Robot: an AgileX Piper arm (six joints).
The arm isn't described. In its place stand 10 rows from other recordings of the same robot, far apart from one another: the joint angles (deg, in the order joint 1, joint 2, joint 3, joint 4, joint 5, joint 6), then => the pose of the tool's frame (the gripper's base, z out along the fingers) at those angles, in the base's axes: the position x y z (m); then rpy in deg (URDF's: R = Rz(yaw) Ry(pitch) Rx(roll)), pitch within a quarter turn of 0, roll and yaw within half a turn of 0.
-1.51, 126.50, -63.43, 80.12, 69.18, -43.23 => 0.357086 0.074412 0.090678 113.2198 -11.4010 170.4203
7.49, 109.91, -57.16, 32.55, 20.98, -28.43 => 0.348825 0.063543 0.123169 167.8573 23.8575 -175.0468
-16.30, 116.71, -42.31, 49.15, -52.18, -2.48 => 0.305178 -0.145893 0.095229 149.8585 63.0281 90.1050
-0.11, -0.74, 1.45, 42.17, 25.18, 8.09 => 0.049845 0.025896 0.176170 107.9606 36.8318 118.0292
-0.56, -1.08, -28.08, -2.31, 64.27, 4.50 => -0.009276 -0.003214 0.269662 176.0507 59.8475 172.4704
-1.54, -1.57, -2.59, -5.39, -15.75, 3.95 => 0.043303 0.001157 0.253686 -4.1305 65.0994 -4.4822
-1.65, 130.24, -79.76, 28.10, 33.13, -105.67 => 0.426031 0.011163 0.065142 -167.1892 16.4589 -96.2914
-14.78, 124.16, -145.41, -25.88, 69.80, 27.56 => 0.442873 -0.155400 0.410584 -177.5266 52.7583 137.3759
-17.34, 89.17, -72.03, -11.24, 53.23, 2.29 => 0.303608 -0.109681 0.293319 -168.9739 24.3787 167.5344
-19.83, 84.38, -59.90, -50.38, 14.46, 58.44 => 0.307069 -0.129340 0.301866 174.5679 61.6262 141.3912
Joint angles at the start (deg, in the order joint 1, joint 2, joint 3, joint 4, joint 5, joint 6):
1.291 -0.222 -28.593 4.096 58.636 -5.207
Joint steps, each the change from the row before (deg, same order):
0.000 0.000 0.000 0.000 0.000 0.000
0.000 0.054 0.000 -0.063 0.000 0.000
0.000 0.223 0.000 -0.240 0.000 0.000
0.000 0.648 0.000 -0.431 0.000 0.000
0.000 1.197 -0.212 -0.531 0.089 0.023
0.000 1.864 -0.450 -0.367 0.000 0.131
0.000 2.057 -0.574 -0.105 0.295 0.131
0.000 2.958 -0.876 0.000 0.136 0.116
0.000 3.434 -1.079 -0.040 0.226 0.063
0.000 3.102 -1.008 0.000 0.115 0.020
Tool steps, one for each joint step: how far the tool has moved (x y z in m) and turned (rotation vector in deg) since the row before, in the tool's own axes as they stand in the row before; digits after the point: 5 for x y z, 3 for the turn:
0.00000 0.00000 0.00000 0.000 0.000 0.000
-0.00006 -0.00010 0.00013 0.051 0.059 -0.030
-0.00024 -0.00037 0.00055 0.192 0.241 -0.112
-0.00072 -0.00072 0.00160 0.329 0.679 -0.190
-0.00197 -0.00094 0.00213 0.382 1.112 -0.208
-0.00378 -0.00087 0.00292 0.220 1.438 -0.004
-0.00404 -0.00051 0.00300 -0.033 1.781 0.130
-0.00652 -0.00057 0.00429 -0.144 2.212 0.190
-0.00775 -0.00071 0.00501 -0.131 2.577 0.125
-0.00736 -0.00062 0.00461 -0.139 2.203 0.093

